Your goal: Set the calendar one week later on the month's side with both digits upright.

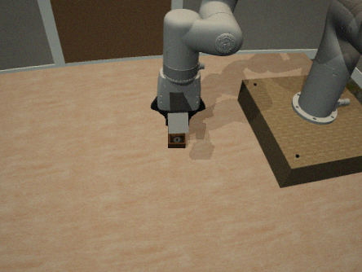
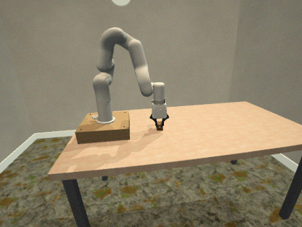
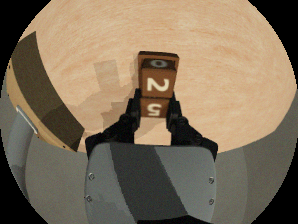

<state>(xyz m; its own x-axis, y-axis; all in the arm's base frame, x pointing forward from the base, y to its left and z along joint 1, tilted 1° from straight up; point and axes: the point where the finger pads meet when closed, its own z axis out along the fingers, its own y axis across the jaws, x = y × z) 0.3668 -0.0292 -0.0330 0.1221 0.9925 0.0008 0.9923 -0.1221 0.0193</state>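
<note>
Right now the brown tray is 2 cm to the left of my hand and 3 cm below it. Round my hand: cube (1 cm ahead, 3 cm to the left, 1 cm below).
</note>
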